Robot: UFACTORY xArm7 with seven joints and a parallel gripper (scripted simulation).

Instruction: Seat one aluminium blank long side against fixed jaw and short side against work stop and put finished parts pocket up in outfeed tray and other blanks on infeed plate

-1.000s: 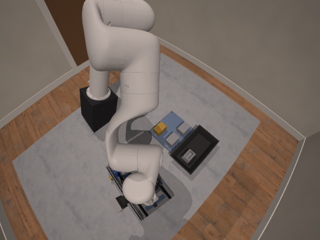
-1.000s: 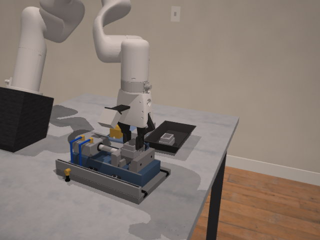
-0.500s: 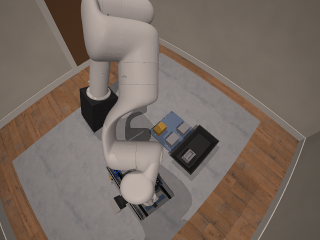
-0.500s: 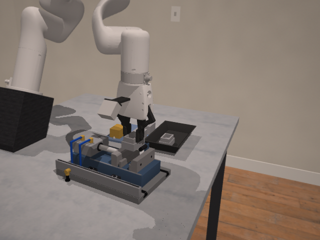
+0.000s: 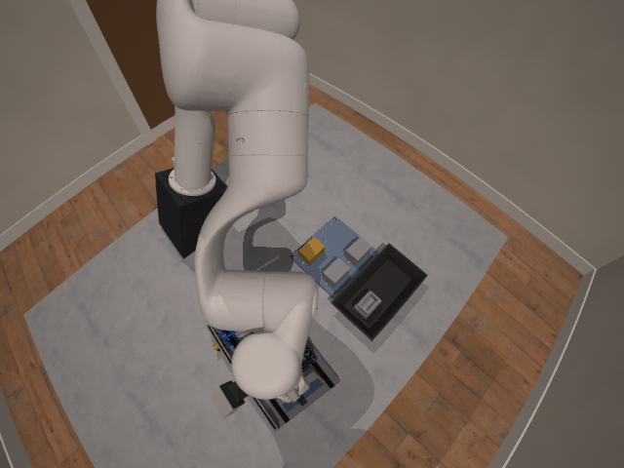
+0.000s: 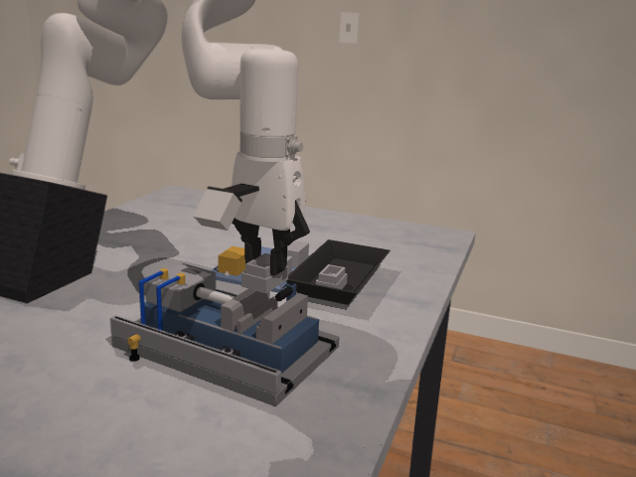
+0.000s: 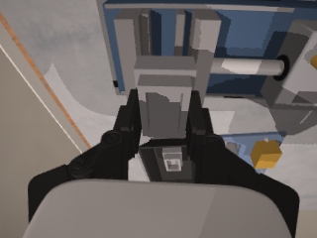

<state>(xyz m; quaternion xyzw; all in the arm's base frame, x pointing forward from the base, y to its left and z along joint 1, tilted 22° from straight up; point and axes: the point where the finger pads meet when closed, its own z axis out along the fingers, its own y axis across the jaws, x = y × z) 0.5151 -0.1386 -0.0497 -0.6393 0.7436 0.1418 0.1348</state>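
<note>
The piston rod lies 90 mm below my hand, 80 mm behind it and 10 mm to the left of it. Round my hand: grey rail 130 mm below, 80 mm to the right, 80 mm behind; vise bed 130 mm below, 60 mm behind, 10 mm to the left; brass blank 280 mm to the left, 190 mm behind, 140 mm below.
</note>
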